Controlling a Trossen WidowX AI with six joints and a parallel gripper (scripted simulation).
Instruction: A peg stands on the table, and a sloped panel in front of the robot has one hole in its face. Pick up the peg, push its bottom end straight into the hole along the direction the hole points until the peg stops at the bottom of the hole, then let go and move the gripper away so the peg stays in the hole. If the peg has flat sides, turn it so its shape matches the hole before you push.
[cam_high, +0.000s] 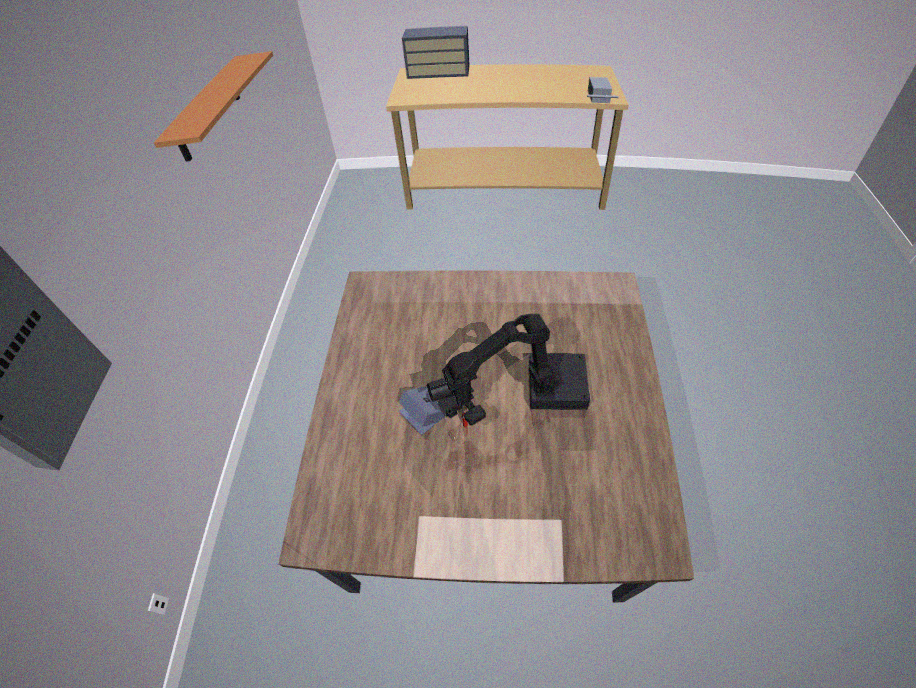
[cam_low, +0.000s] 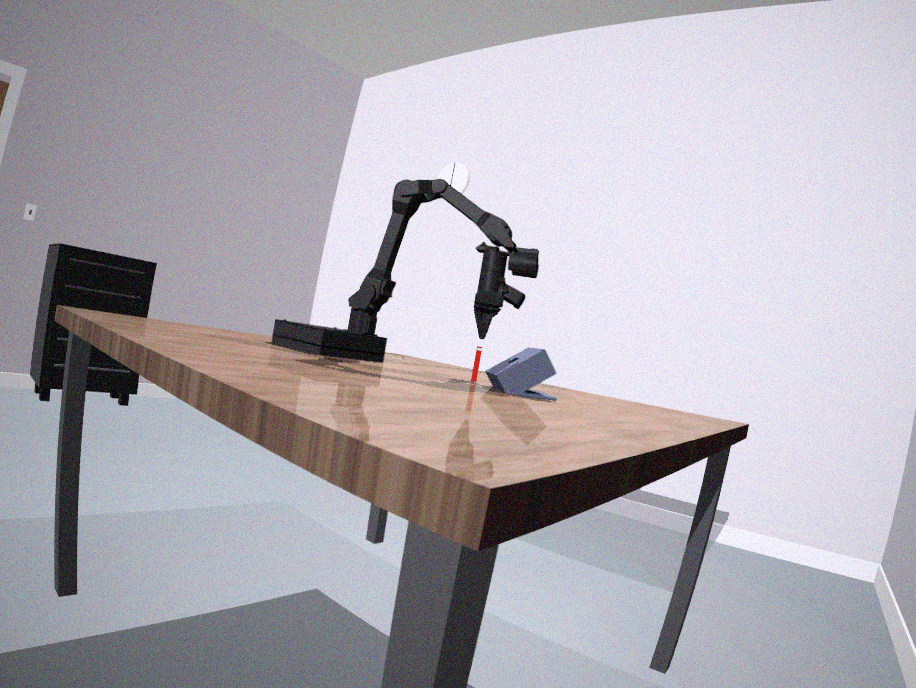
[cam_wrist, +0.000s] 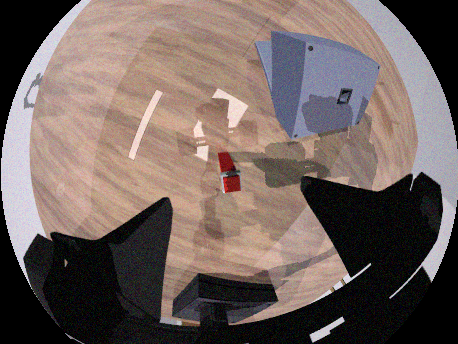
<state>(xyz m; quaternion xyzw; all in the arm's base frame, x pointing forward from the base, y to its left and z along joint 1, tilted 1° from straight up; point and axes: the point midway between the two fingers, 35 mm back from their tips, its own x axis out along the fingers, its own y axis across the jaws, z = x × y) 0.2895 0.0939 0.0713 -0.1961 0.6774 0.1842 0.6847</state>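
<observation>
My gripper tip is 4 cm above the red square peg. Also, from my gripper tip: blue-grey sloped panel: 14 cm ahead, 6 cm to the right, 6 cm below.
</observation>
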